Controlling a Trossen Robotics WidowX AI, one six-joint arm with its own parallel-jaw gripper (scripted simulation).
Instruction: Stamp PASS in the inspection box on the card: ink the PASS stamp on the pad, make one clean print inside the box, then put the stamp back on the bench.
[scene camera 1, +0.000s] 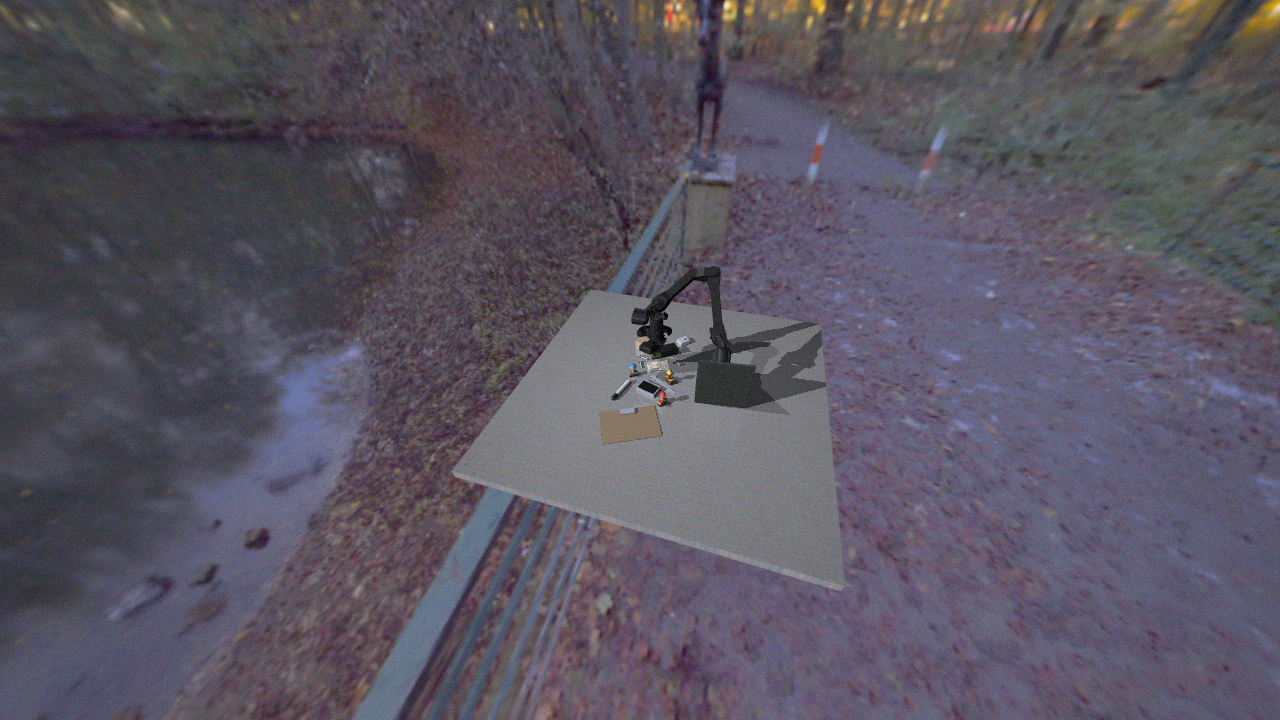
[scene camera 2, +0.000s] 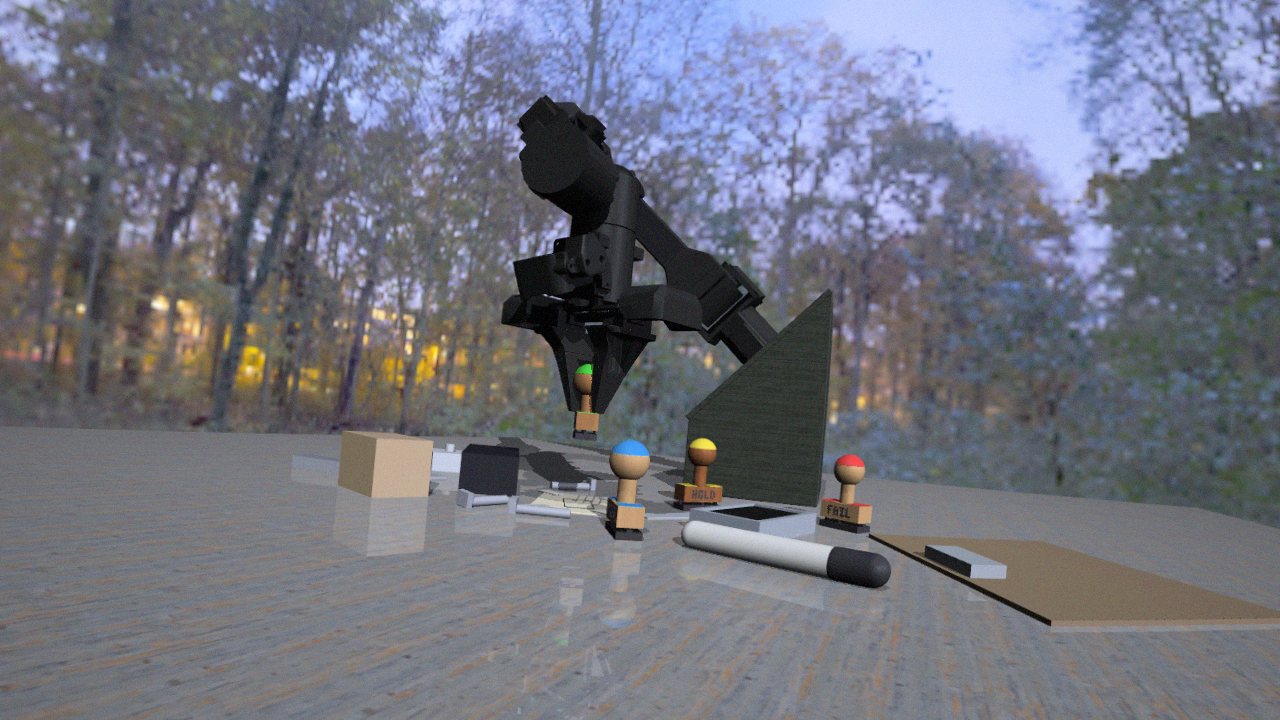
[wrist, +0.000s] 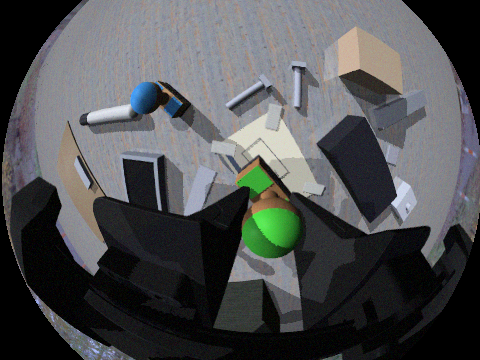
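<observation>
My gripper (scene camera 2: 585, 412), 0.56 m from the lens. Red-topped fail stamp (scene camera 2: 845, 515), 0.57 m from the lens. Green-topped pass stamp (scene camera 2: 584, 420), 0.54 m from the lens.
</observation>
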